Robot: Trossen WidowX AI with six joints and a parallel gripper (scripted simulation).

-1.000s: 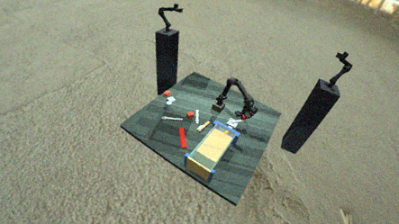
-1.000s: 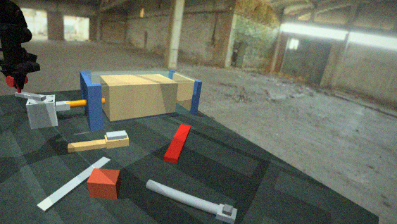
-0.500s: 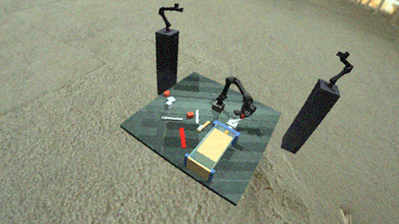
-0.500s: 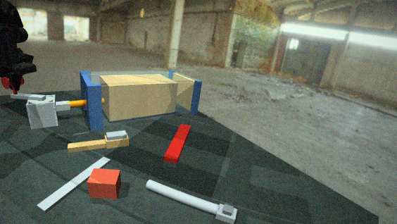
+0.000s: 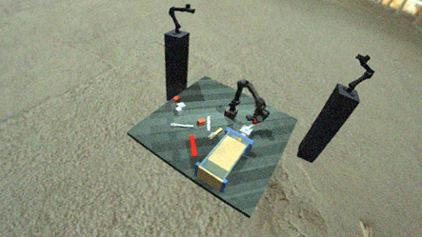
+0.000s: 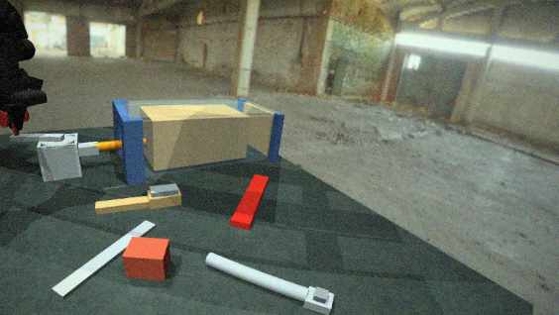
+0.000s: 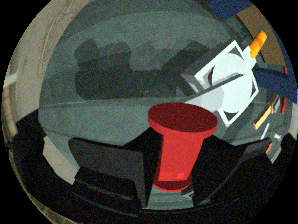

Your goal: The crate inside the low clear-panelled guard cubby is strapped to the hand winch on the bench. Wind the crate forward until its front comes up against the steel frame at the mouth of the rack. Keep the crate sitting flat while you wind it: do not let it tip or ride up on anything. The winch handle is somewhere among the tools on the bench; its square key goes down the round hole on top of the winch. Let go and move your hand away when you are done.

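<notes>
Now: the winch handle 3 cm ahead of my gripper tip, 2 cm to the right of it and 1 cm below it. Also, from my gripper tip: wooden-handled tool 23 cm ahead, 29 cm to the right, 10 cm below; then winch 7 cm ahead, 5 cm to the right, 8 cm below; then red knob 2 cm above.
</notes>
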